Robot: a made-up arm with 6 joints. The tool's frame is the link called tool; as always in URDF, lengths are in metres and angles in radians. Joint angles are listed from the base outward.
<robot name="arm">
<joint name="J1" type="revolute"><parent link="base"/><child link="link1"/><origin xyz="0 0 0.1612" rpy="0 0 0"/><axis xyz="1 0 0"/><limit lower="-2.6" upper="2.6"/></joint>
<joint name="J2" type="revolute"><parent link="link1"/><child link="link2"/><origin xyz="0.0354 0.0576 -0.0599" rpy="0 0 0"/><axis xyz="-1 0 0"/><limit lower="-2.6" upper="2.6"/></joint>
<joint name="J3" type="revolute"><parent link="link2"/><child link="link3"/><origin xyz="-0.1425 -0.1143 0.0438" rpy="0 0 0"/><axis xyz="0 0 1"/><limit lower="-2.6" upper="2.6"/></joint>
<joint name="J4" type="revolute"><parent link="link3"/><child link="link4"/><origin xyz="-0.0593 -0.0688 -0.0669" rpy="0 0 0"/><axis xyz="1 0 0"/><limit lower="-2.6" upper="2.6"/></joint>
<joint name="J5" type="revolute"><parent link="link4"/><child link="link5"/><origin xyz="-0.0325 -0.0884 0.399" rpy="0 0 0"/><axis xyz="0 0 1"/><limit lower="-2.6" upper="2.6"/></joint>
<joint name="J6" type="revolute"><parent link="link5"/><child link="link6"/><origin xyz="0.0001 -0.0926 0.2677" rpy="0 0 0"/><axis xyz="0 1 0"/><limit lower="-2.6" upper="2.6"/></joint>
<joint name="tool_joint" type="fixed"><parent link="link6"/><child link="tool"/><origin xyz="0.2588 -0.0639 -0.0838" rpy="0 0 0"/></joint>
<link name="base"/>
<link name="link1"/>
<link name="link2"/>
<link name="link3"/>
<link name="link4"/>
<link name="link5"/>
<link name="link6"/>
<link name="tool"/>
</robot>
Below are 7 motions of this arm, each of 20 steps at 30 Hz.
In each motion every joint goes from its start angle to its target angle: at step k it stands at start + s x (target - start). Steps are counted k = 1, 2, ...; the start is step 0. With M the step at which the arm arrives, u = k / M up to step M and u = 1 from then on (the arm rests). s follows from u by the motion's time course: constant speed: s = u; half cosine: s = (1 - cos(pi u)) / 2; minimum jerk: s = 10 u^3 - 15 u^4 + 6 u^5.
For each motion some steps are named. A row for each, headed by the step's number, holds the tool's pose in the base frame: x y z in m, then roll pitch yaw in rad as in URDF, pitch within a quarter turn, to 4 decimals.
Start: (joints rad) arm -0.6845 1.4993 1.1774 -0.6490 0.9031 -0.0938
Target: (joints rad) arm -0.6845 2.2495 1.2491 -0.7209 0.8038 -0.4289
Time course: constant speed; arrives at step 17
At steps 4, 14, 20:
4: -0.3448 0.1914 -0.3852 2.3657 0.3641 -2.0405
14: -0.3958 -0.0233 -0.4546 2.5028 0.1231 -2.1027
20: -0.4114 -0.0920 -0.4564 2.5521 0.0562 -2.1275

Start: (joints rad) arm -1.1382 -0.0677 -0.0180 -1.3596 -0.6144 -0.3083
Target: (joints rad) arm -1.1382 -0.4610 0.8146 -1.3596 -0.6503 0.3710
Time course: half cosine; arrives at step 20
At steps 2, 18, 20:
2: -0.0682 0.5769 -0.0177 -2.5636 -0.1479 0.6594
18: -0.3658 0.3241 0.3313 -1.7806 -0.2406 0.5042
20: -0.3699 0.3130 0.3386 -1.7613 -0.2381 0.4999

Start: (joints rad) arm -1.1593 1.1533 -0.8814 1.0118 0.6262 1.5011
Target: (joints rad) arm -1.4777 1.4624 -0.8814 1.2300 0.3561 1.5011
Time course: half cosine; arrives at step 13
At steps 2, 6, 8, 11, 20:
2: -0.5630 0.2379 0.4045 -1.5976 0.0245 -0.7811
6: -0.5732 0.2630 0.3641 -1.6648 -0.0749 -0.7360
8: -0.5779 0.2758 0.3384 -1.7121 -0.1293 -0.7057
11: -0.5817 0.2877 0.3092 -1.7694 -0.1839 -0.6706
20: -0.5823 0.2899 0.3029 -1.7823 -0.1949 -0.6629

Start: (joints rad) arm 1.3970 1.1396 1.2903 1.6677 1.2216 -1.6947
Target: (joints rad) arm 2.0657 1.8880 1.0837 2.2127 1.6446 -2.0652
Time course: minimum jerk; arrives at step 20
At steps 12, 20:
12: 0.6978 -0.2452 -0.3870 -2.9222 0.9129 -0.2226
20: 0.5803 -0.2491 -0.5030 -2.5707 1.1712 -0.0095

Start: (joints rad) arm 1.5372 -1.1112 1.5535 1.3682 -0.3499 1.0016
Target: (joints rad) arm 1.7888 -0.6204 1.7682 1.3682 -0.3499 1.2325
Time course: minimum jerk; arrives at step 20
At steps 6, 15, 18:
6: 0.4076 0.3255 0.2863 -0.8215 -0.5591 -2.8748
15: 0.4124 0.2835 0.2628 -0.5635 -0.3527 3.0684
18: 0.4136 0.2775 0.2604 -0.5368 -0.3186 3.0334

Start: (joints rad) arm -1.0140 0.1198 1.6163 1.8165 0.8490 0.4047
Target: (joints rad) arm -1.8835 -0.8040 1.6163 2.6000 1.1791 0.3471
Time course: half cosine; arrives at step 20
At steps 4, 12, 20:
4: 0.4087 -0.1825 -0.0678 1.8446 0.1839 1.7462
12: 0.3286 -0.3470 -0.1019 1.9601 0.0323 1.2865
20: 0.2562 -0.4322 -0.1087 2.0357 -0.0099 0.9854

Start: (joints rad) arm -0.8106 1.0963 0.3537 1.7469 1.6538 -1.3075
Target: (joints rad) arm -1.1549 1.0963 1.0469 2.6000 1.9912 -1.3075
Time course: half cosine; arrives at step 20
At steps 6, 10, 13, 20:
6: 0.3748 0.1205 1.0233 1.0475 -1.0291 0.5510
10: 0.4642 -0.0450 0.9614 1.3904 -0.9765 0.1304
13: 0.4792 -0.1787 0.9170 1.5645 -0.9329 -0.1483
20: 0.4294 -0.3272 0.8835 1.7020 -0.9070 -0.4524

